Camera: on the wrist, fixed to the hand. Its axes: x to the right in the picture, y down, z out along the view.
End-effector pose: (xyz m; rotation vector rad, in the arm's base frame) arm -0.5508 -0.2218 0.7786 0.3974 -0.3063 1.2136
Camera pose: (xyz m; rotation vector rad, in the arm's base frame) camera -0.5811 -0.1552 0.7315 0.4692 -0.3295 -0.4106
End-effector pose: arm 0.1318 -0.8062 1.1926 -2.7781 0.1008 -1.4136
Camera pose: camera 0.0870 -0.8493 1.2535 1.8117 1.3794 0.4456
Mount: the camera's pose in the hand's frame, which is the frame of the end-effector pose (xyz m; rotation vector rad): 0.0258 0.0421 -0.0717 -0.2478 -0.3592 -1.5434
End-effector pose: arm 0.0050 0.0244 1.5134 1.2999 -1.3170 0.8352
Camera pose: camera -0.0175 0.0941 1.5604 1.7694 -0.3055 -0.6324
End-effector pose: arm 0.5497 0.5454 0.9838 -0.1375 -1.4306 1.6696
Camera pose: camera 0.5545 0.6187 0.9371 0.9429 -1.3211 0.2284
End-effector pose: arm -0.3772 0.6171 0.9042 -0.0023 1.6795 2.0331
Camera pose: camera -0.4375 0.5558 0.9178 -0.7208 0.6572 0.8940
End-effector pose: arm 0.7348 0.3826 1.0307 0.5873 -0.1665 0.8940
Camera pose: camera 0.7110 0.4597 0.9981 0.4590 -0.0969 -0.7236
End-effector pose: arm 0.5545 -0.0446 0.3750 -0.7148 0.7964 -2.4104
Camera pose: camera 0.5038 -0.0619 0.3064 1.3904 -0.2003 1.7871
